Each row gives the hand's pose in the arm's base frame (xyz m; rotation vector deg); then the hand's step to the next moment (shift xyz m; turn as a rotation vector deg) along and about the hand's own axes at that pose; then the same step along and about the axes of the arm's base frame.
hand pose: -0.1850 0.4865 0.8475 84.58 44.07 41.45
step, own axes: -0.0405 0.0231 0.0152 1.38 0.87 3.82
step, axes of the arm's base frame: -0.0102 -0.0422 0.0228 3.94 -1.11 0.69
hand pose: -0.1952 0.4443 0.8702 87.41 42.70 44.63
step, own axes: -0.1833 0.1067 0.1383 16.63 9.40 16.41
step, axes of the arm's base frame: 0.0117 -0.2378 0.0861 23.17 3.53 9.22
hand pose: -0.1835 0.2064 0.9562 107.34 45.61 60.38
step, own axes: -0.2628 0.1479 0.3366 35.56 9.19 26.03
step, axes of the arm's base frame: 0.1985 -0.4000 -0.0696 40.15 15.73 12.94
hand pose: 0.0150 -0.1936 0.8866 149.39 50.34 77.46
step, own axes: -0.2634 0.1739 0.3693 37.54 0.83 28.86
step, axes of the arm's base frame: 0.2456 -0.2125 -0.3612 39.42 24.26 10.00
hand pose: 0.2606 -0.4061 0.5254 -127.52 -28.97 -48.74
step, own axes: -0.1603 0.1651 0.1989 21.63 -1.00 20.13
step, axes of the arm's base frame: 0.0638 0.0129 -0.2971 23.38 17.51 4.54
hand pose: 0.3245 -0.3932 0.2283 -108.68 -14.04 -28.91
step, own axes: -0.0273 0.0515 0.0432 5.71 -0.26 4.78
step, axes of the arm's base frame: 0.0062 0.0225 -0.0687 6.05 4.13 1.36
